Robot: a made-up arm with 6 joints. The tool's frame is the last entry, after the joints. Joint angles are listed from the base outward. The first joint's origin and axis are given. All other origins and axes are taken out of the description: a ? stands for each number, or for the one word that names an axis. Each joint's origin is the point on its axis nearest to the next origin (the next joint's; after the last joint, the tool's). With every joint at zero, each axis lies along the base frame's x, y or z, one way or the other. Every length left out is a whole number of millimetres.
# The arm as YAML. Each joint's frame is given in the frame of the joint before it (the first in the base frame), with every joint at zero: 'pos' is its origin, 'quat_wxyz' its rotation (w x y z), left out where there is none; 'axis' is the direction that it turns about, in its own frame. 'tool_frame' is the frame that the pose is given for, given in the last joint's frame.
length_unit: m
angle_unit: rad
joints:
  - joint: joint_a
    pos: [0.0, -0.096, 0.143]
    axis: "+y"
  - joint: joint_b
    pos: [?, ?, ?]
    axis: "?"
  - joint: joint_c
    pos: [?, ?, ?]
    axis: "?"
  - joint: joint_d
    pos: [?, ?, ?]
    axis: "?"
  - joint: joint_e
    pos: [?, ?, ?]
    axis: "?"
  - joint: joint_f
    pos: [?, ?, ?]
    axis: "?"
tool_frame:
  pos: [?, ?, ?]
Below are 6 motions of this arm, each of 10 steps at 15 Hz.
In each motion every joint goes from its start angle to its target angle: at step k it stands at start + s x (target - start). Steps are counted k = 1, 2, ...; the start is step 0. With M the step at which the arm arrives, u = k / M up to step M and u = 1 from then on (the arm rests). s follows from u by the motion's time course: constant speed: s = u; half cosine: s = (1 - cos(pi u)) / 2; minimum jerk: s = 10 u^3 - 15 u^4 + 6 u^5.
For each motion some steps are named. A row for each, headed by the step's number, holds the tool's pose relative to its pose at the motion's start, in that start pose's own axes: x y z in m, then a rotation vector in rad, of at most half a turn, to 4 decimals.
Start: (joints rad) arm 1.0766 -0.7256 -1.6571 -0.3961 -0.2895 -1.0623
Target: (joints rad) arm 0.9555 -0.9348 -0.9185 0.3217 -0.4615 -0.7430
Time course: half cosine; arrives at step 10
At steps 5, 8, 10:
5: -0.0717 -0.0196 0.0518 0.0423 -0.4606 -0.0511
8: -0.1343 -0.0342 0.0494 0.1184 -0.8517 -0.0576
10: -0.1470 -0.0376 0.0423 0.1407 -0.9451 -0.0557

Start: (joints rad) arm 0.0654 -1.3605 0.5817 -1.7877 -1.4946 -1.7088
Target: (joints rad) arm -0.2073 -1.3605 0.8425 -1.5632 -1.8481 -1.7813
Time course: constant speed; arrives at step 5
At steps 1, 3, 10:
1: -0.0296 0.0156 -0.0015 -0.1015 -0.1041 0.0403
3: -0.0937 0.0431 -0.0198 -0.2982 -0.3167 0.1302
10: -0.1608 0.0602 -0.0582 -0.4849 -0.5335 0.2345

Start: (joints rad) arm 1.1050 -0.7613 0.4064 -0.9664 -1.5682 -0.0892
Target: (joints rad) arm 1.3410 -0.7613 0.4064 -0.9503 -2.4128 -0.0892
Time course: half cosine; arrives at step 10
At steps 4, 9, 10:
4: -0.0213 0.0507 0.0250 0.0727 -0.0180 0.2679
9: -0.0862 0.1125 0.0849 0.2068 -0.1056 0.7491
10: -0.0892 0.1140 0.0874 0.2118 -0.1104 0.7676

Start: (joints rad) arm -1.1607 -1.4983 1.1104 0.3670 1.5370 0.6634
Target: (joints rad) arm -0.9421 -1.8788 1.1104 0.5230 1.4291 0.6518
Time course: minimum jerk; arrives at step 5
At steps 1, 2, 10:
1: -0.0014 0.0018 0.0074 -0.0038 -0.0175 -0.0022
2: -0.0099 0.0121 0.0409 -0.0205 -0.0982 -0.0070
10: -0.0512 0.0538 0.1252 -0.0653 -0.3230 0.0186

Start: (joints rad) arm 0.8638 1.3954 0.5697 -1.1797 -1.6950 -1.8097
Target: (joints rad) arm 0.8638 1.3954 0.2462 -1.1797 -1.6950 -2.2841
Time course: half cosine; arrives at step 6
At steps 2, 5, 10:
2: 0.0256 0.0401 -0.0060 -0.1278 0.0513 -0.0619
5: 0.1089 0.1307 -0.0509 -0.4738 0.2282 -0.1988
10: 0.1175 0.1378 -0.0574 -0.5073 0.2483 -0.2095

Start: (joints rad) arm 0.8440 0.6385 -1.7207 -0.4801 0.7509 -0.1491
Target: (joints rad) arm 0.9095 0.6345 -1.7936 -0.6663 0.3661 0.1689
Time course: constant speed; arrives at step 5
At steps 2, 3, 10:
2: -0.0055 -0.0064 0.0133 0.0691 0.0543 0.1206
3: -0.0059 -0.0101 0.0181 0.1080 0.0908 0.1781
10: -0.0024 -0.0180 0.0234 0.1942 0.1813 0.2851

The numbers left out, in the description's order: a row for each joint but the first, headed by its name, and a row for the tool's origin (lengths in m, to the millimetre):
joint_b: xyz -0.395 0.0 -0.086, axis +z
joint_c: xyz -0.036 0.364 0.0, axis +z
joint_d: xyz -0.114 -0.291 0.0, axis -y
joint_e: xyz -0.032 0.0 0.051, axis -z
joint_f: xyz 0.185 -0.013 0.0, axis +x
tool: xyz 0.0 0.058 0.269

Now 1 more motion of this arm.
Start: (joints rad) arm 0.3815 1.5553 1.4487 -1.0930 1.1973 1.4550
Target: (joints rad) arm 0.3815 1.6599 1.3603 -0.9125 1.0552 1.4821
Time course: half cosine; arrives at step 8
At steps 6, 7, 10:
6: -0.0027 -0.0346 -0.0202 0.1580 0.1198 0.0885
7: -0.0030 -0.0385 -0.0233 0.1775 0.1351 0.1007
10: -0.0031 -0.0398 -0.0244 0.1843 0.1405 0.1050

